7 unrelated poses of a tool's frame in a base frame.
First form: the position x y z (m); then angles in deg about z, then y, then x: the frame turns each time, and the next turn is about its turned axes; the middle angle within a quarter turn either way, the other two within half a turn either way.
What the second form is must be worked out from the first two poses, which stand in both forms.
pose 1, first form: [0.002 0.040 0.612 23.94 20.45 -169.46]
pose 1, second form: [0.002 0.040 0.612 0.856 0.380 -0.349 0.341 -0.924 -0.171]
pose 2, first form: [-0.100 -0.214 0.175 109.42 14.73 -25.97]
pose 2, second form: [-0.100 -0.214 0.175 -0.322 0.912 -0.254 -0.811 -0.404 -0.424]
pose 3, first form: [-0.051 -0.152 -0.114 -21.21 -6.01 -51.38]
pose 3, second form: [-0.051 -0.152 -0.114 0.927 -0.360 0.105 0.302 0.552 -0.777]
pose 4, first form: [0.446 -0.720 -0.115 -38.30 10.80 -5.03]
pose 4, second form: [0.446 -0.720 -0.115 0.771 -0.609 -0.187 0.604 0.792 -0.086]
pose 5, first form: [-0.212 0.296 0.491 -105.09 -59.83 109.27]
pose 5, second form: [-0.212 0.296 0.491 -0.131 -0.485 0.865 -0.106 0.874 0.474]
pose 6, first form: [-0.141 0.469 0.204 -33.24 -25.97 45.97]
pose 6, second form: [-0.141 0.469 0.204 0.752 -0.493 0.438 0.118 0.754 0.646]
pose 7, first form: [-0.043 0.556 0.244 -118.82 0.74 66.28]
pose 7, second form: [-0.043 0.556 0.244 -0.482 -0.876 -0.013 0.347 -0.204 0.915]
